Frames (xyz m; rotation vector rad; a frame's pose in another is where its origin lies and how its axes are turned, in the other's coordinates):
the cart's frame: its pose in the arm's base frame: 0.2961 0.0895 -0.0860 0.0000 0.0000 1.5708
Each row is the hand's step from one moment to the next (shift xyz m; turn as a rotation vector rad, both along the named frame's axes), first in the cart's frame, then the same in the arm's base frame.
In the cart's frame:
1: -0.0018 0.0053 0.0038 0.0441 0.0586 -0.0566
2: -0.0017 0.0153 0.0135 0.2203 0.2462 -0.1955
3: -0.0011 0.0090 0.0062 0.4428 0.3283 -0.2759
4: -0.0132 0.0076 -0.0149 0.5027 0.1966 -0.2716
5: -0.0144 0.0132 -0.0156 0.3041 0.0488 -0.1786
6: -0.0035 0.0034 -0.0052 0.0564 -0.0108 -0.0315
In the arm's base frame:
1: -0.0053 -0.0018 0.0038 -0.0586 0.0441 -0.0566
2: -0.0153 -0.0017 0.0135 -0.2462 0.2203 -0.1955
3: -0.0090 -0.0011 0.0062 -0.3283 0.4428 -0.2759
4: -0.0076 -0.0132 -0.0149 -0.1966 0.5027 -0.2716
5: -0.0132 -0.0144 -0.0156 -0.0488 0.3041 -0.1786
6: -0.0034 -0.0035 -0.0052 0.0108 0.0564 -0.0315

